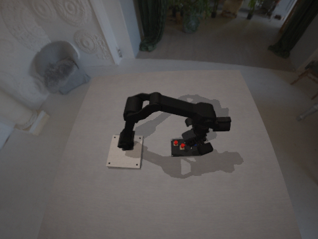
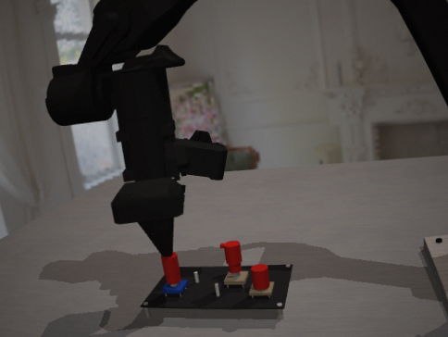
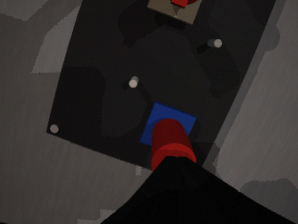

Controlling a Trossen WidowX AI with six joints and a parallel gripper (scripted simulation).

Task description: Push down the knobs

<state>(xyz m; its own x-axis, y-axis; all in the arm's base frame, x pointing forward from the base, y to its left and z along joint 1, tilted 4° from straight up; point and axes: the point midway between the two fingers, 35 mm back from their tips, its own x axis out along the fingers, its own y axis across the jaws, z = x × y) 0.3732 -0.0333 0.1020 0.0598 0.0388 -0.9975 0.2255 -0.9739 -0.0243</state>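
The blue potentiometer is 3 cm below my gripper tip. Also, from my gripper tip: tan potentiometer 7 cm behind, 2 cm to the right, 2 cm below.
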